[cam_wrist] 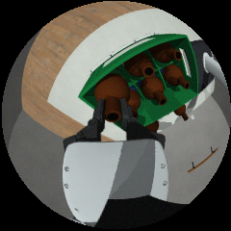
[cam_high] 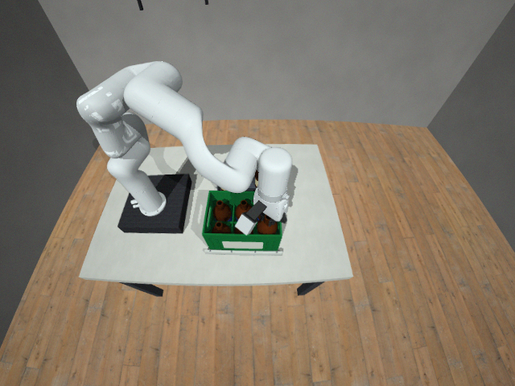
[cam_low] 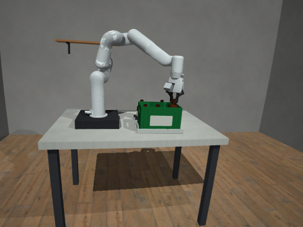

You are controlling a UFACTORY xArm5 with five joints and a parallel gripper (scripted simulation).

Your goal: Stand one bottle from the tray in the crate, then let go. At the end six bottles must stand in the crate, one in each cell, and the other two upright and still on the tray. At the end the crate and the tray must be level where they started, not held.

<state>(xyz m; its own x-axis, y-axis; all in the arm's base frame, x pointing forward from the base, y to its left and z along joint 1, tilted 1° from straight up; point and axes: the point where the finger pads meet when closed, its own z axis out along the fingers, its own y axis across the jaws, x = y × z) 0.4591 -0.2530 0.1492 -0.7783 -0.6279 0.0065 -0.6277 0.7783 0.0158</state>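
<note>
Right now my hand is 70 mm above the brown bottle. From my hand the other things lie so: green crate: 70 mm behind, 60 mm to the left, 130 mm below; dark tray: 20 mm behind, 300 mm to the left, 210 mm below.
</note>
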